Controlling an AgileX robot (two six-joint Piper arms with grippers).
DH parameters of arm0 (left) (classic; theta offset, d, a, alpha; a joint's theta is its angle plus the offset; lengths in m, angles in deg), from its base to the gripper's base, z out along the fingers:
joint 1: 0 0.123 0 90
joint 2: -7.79 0 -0.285 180
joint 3: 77.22 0 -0.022 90
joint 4: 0 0.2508 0 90
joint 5: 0 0 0.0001 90
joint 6: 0 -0.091 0 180
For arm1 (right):
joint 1: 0 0.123 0 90
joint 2: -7.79 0 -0.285 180
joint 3: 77.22 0 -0.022 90
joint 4: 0 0.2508 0 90
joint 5: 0 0 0.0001 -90
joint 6: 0 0.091 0 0
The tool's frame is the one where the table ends.
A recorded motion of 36 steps. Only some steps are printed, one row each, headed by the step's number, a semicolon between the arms.
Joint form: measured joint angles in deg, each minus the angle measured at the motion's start. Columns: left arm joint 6, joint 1, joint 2, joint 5, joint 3, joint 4; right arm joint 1, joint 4, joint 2, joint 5, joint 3, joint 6.
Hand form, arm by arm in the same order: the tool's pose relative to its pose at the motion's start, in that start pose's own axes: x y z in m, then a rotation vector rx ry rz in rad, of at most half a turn. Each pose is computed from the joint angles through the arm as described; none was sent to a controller.
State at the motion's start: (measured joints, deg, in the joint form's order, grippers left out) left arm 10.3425 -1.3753 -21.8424 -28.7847 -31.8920 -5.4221; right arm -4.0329 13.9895 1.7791 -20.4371 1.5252 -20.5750
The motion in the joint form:
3: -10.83 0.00 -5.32 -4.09 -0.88 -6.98; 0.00 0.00 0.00 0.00 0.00 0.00
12: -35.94 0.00 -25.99 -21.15 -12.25 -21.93; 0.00 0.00 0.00 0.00 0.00 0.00
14: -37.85 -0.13 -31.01 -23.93 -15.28 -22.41; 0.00 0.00 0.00 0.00 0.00 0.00
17: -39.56 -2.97 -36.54 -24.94 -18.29 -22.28; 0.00 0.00 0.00 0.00 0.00 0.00
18: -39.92 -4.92 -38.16 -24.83 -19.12 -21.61; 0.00 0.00 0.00 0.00 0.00 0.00
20: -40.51 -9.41 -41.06 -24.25 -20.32 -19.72; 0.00 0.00 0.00 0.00 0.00 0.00
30: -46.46 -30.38 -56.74 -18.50 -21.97 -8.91; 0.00 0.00 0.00 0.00 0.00 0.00
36: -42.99 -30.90 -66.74 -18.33 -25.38 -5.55; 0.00 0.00 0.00 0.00 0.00 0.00
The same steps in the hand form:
3: 0.0055 -0.0044 0.0175 0.0392 0.1518 0.0778; 0.0000 0.0000 0.0000 0.0000 0.0000 0.0000
12: -0.0068 -0.0273 0.0721 0.2682 0.5641 0.2648; 0.0000 0.0000 0.0000 0.0000 0.0000 0.0000
14: -0.0105 -0.0298 0.0879 0.2972 0.6390 0.2826; 0.0000 0.0000 0.0000 0.0000 0.0000 0.0000
17: -0.0107 -0.0389 0.1073 0.3512 0.7035 0.3272; 0.0000 0.0000 0.0000 0.0000 0.0000 0.0000
18: -0.0091 -0.0444 0.1128 0.3749 0.7218 0.3580; 0.0000 0.0000 0.0000 0.0000 0.0000 0.0000
20: -0.0032 -0.0572 0.1222 0.4237 0.7557 0.4329; 0.0000 0.0000 0.0000 0.0000 0.0000 0.0000
30: 0.0663 -0.1223 0.1584 0.6591 0.9070 0.8969; 0.0000 0.0000 0.0000 0.0000 0.0000 0.0000
36: 0.0945 -0.1282 0.1933 0.6064 1.0332 0.9115; 0.0000 0.0000 0.0000 0.0000 0.0000 0.0000

